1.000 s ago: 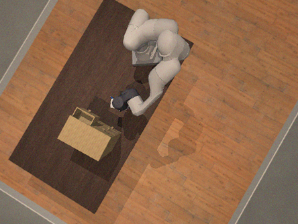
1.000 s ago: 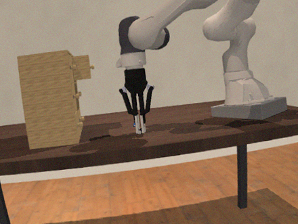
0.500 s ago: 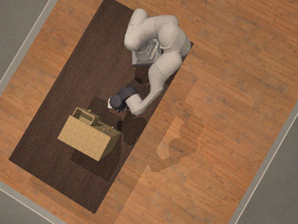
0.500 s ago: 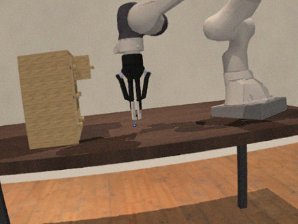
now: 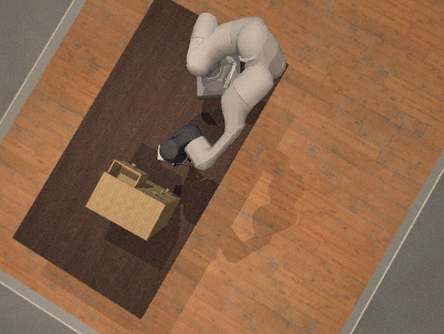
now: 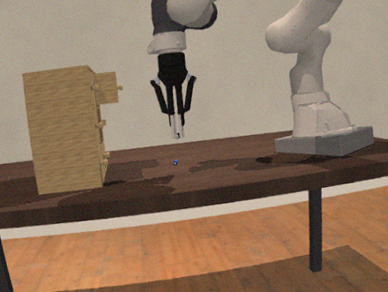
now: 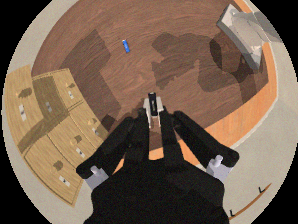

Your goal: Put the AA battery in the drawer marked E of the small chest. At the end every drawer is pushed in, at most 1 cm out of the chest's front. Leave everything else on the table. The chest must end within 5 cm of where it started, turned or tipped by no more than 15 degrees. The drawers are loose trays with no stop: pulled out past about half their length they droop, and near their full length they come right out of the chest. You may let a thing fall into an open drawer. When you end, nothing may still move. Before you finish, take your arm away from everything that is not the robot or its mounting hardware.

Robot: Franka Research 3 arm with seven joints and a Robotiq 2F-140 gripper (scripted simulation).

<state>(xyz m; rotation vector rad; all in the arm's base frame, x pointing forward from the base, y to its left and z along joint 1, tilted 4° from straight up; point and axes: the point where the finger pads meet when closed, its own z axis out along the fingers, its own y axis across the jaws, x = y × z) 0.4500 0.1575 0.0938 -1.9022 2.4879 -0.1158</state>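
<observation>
Now: the blue object 1 cm ahead of my hand, 16 cm to the right of it and 13 cm below it. The rest, counted from my hand: AA battery (3 cm below).
</observation>
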